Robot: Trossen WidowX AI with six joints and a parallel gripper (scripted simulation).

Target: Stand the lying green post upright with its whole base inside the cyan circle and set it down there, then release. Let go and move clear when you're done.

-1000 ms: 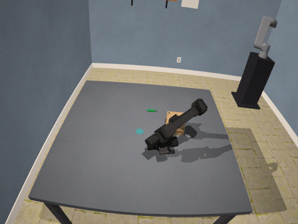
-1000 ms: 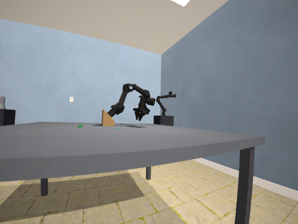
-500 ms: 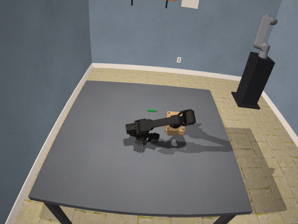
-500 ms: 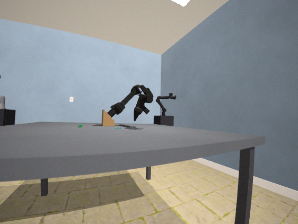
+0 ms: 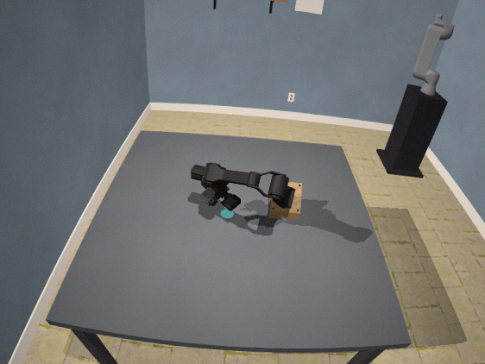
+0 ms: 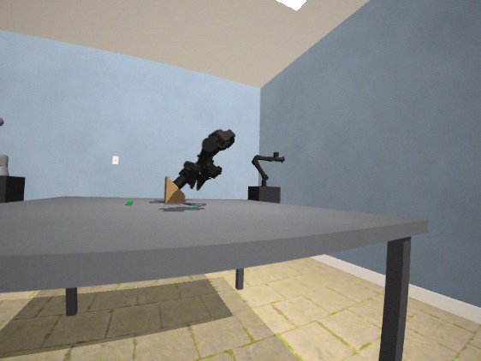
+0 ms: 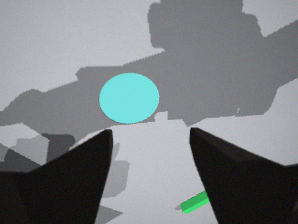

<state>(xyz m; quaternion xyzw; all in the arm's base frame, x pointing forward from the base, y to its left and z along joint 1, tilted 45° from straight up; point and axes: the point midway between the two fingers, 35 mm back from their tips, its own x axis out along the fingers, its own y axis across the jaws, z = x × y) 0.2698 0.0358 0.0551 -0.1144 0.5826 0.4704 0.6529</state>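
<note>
The green post lies 270 mm to the right of my hand, 100 mm below it and 100 mm behind it. Also, from my hand: cyan circle: 110 mm below, 30 mm behind, 20 mm to the right.
</note>
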